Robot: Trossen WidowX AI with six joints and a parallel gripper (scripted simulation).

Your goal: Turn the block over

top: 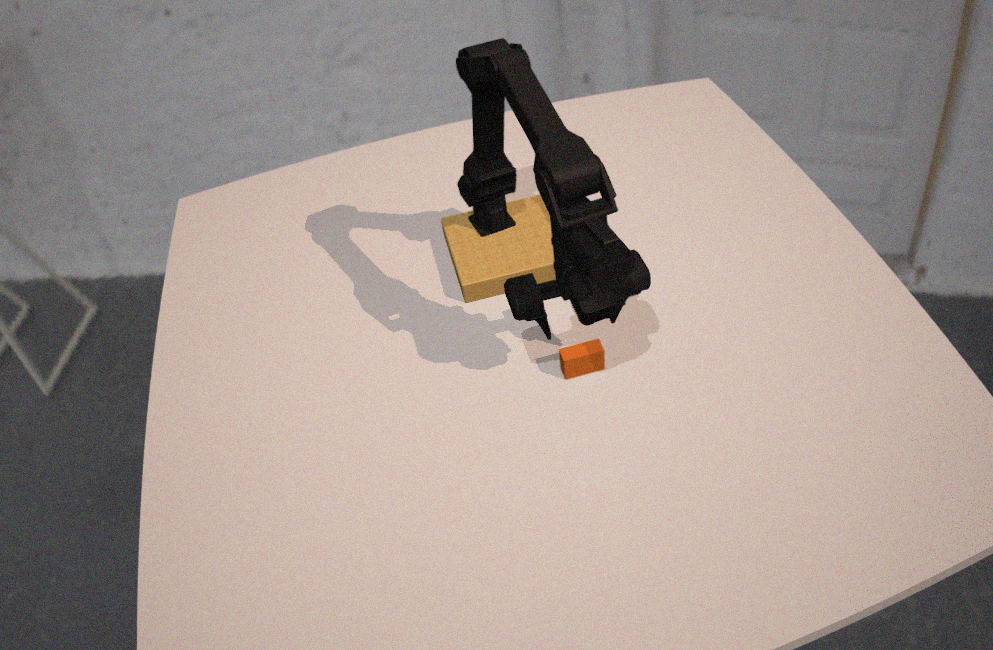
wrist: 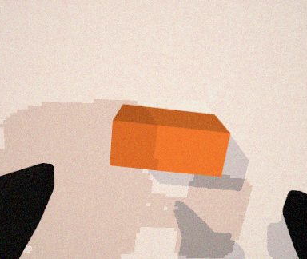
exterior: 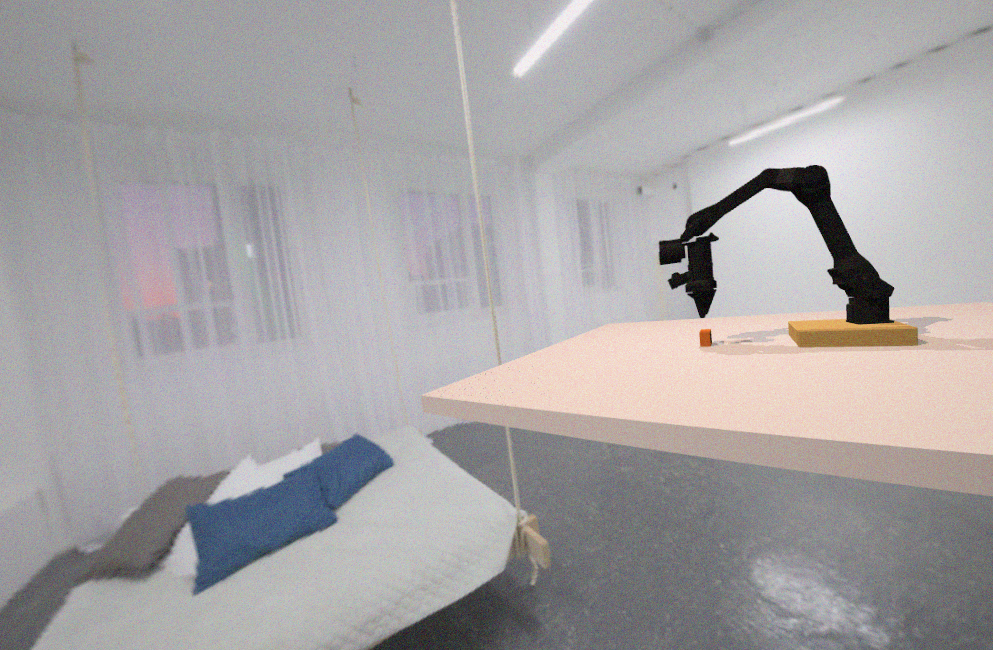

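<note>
My gripper tip is now 1 cm past the orange block and 6 cm above it.
</note>
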